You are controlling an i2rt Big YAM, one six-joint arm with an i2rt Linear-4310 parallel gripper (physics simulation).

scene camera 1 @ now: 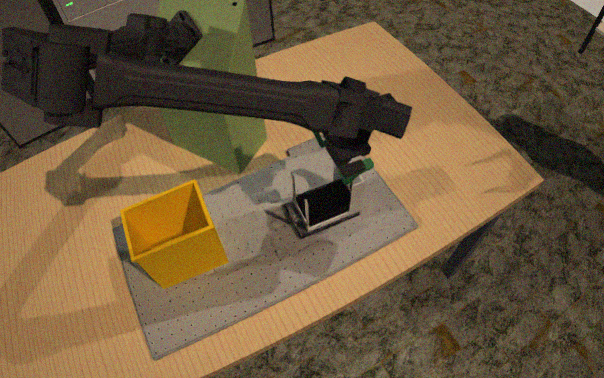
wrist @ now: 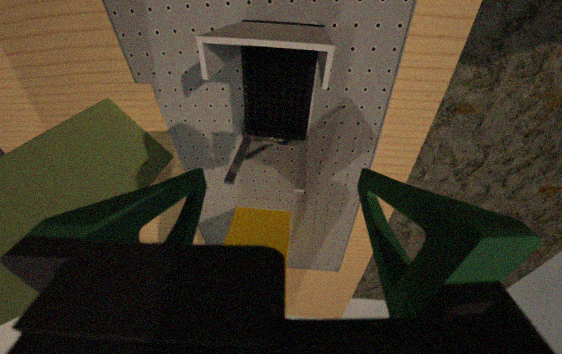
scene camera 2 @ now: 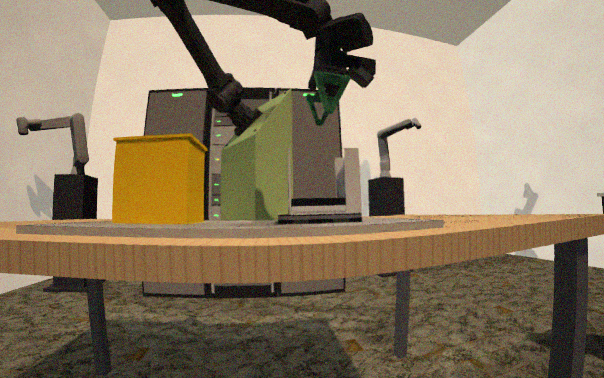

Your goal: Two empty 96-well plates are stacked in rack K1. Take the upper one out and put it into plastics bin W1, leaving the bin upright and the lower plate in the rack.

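Frame: origin at the arm's base, x right, y up, z back, level; centimetres.
Seen in the pictures: gripper, between the fingertips: (scene camera 1: 335, 164) (wrist: 281, 177) (scene camera 2: 323, 120); arm's base, origin of its link: (scene camera 1: 178, 40) (scene camera 2: 249, 123).
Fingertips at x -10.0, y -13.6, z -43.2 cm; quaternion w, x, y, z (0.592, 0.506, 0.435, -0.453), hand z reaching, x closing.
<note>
Pixels of each thing's top centre, then the offset from my fingertips to it.
- Rack K1, centre of its top: (wrist: 263, 140) (scene camera 2: 315, 153) (scene camera 1: 322, 178) dx +1.0, dy -6.6, dz +2.5 cm
- black 96-well plate, centre of its top: (wrist: 276, 92) (scene camera 2: 322, 199) (scene camera 1: 326, 199) dx +0.0, dy -16.1, dz +2.3 cm
- Bin W1, centre of its top: (scene camera 1: 164, 218) (wrist: 249, 312) (scene camera 2: 163, 143) dx +33.7, dy -2.8, dz +13.7 cm
Rack K1 (scene camera 1: 327, 221) (scene camera 2: 352, 180) (wrist: 265, 34) is light grey with a tall end panel and thin posts, and stands on the perforated board. A black 96-well plate (scene camera 1: 324, 202) (scene camera 2: 318, 202) (wrist: 279, 92) lies flat in it. The two stacked plates cannot be told apart. Bin W1 (scene camera 1: 182, 260) (scene camera 2: 157, 180) (wrist: 260, 225) is yellow, open-topped and upright at the board's other end. My gripper (scene camera 1: 334, 159) (scene camera 2: 323, 117) (wrist: 281, 177) is open and empty, high above the rack. In the wrist view the rack lies beyond the green fingertips, tall panel farthest away.
The perforated grey board (scene camera 1: 225, 300) (scene camera 2: 150, 230) (wrist: 370, 30) lies on the wooden table (scene camera 1: 410, 95) (scene camera 2: 175, 260) (wrist: 435, 60). A green sloped block (scene camera 1: 220, 120) (scene camera 2: 240, 185) (wrist: 65, 180) stands behind the board, between bin and rack in the second scene view.
</note>
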